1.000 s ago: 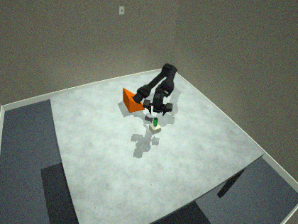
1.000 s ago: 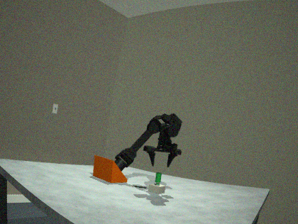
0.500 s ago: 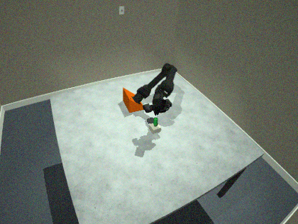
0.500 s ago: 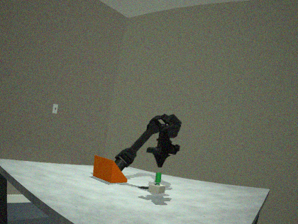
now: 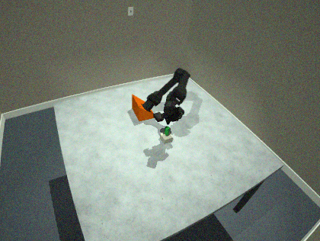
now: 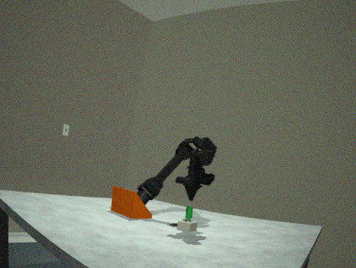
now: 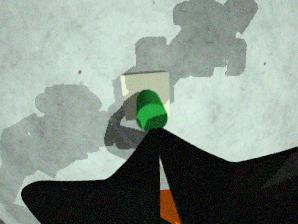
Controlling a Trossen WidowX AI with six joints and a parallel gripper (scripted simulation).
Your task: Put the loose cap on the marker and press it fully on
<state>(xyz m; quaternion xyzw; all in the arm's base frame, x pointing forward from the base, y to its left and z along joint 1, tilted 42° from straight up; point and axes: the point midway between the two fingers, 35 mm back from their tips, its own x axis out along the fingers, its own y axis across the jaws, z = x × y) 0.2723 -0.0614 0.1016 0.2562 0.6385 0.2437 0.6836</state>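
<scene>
The green cap is 50 mm below my gripper tip. Also, from my gripper tip: holder block (120 mm below).
</scene>
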